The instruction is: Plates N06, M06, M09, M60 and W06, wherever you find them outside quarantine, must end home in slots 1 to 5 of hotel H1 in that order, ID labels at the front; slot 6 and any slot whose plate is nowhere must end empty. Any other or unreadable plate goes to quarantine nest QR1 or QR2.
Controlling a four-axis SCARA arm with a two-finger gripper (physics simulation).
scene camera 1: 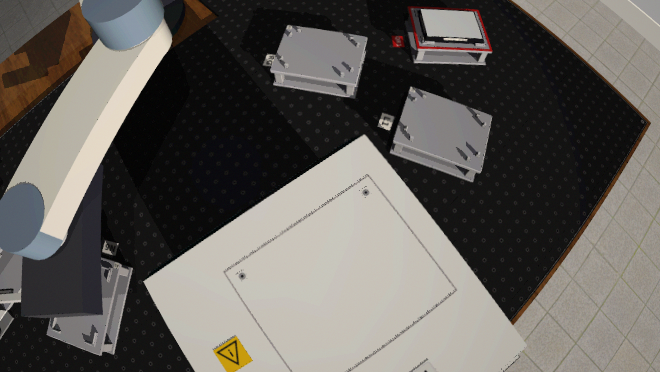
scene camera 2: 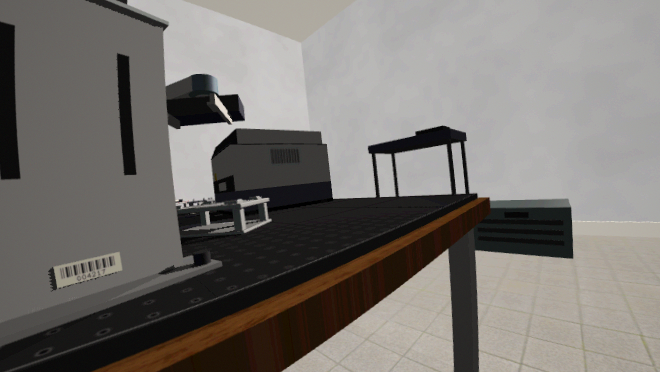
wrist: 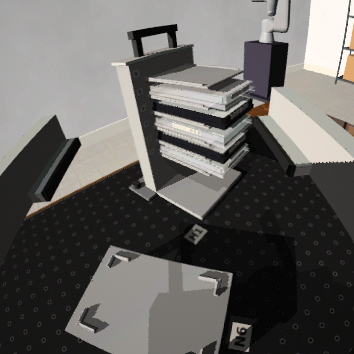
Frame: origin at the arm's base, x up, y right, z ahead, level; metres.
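Seen in the pictures: gripper, fingertip midpoint: (scene camera 2: 177,101) (wrist: 162,114).
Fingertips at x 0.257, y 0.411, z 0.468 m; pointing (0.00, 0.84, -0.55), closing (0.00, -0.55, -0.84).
Note:
Pixels of each thing's top centre, then the offset from my fingertips to it. "pt": a spot on its surface instead.
- Empty nest N6 at its top centre: (wrist: 147,303) (scene camera 1: 79,299) (scene camera 2: 217,200) dx -0.188, dy -0.002, dz +0.055 m
- dark body at its top centre: (scene camera 1: 451,23) dx -0.180, dy -0.877, dz +0.100 m
- red-rimmed nest at its top centre: (scene camera 1: 450,25) dx -0.188, dy -0.877, dz +0.100 m
- Empty nests RG at its top centre: (scene camera 1: 319,49) dx -0.184, dy -0.625, dz -0.022 m
- L1 at its top centre: (scene camera 1: 447,124) (scene camera 2: 210,197) dx -0.184, dy -0.680, dz +0.246 m
- large white housing at its top centre: (scene camera 1: 333,324) (scene camera 2: 265,139) dx +0.008, dy -0.313, dz +0.354 m
- whitish part at a spot on its surface: (scene camera 1: 9,277) pt dx -0.236, dy +0.146, dz -0.116 m
- grey panel at a spot on its surface: (scene camera 2: 75,150) pt dx -0.132, dy +0.234, dz -0.125 m
- grey device at a spot on its surface: (scene camera 2: 270,172) pt dx -0.127, dy -0.173, dz +0.279 m
My gripper (wrist: 162,114) (scene camera 2: 204,125) is open and empty, high above the table. In the wrist view, hotel H1 (wrist: 134,125) stands beyond the fingers with several plates stacked in it, some with white and some with black bodies. Its top shelf (wrist: 195,75) is bare. The plate labels are not readable. Empty nest N6 (wrist: 150,287) (scene camera 1: 82,332) lies low in the wrist view, partly under the arm in scene camera 1. A plate with a pale lid and dark body (scene camera 1: 452,25) sits on a red-rimmed nest (scene camera 1: 450,49) by a red tag; its label is unreadable.
Empty nests RG (scene camera 1: 320,55) and L1 (scene camera 1: 442,127) stand behind a large white housing (scene camera 1: 320,260). A whitish part (scene camera 1: 9,277) shows at the left edge. In scene camera 2, a grey panel (scene camera 2: 75,150) rises close by, and a grey device (scene camera 2: 270,172) stands beyond a nest (scene camera 2: 240,219).

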